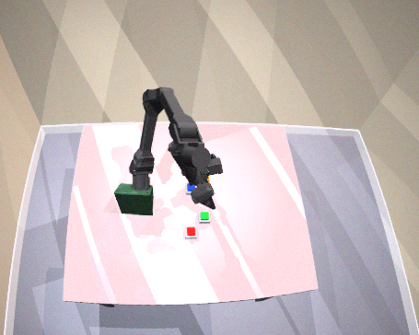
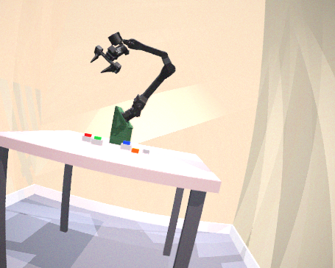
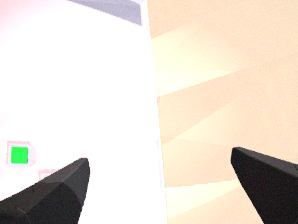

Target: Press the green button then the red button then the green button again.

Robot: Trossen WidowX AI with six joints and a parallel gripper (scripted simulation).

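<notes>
My gripper tip is now 10 mm short of the green button, 90 mm to the right of it and 340 mm above it. Also, from my gripper tip: blue button: 60 mm behind, 220 mm to the left, 340 mm below; red button: 40 mm behind, 20 mm to the left, 340 mm below.
</notes>
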